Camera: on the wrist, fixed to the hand. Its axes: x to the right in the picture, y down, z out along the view.
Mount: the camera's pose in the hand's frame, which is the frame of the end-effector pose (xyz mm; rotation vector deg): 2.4 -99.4 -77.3 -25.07 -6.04 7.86
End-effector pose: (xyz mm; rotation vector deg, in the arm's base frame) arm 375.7 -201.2 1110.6 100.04 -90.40 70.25
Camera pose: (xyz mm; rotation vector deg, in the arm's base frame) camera 447.6 -117.0 1170.6 83.54 -107.95 44.44
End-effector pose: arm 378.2 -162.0 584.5 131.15 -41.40 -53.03
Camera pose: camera 463.5 -71.6 564.0 103.07 -36.55 -59.00
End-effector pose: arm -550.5 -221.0 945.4 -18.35 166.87 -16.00
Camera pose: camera -550.1 -304.1 1040.0 -10.78 163.12 22.30
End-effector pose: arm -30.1 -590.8 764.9 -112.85 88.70 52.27
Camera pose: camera 82.7 -622.5 811.0 -118.83 87.93 85.54
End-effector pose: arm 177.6 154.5 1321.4 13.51 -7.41 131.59
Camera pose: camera 239.8 235.9 1248.1 7.05 -40.75 133.05
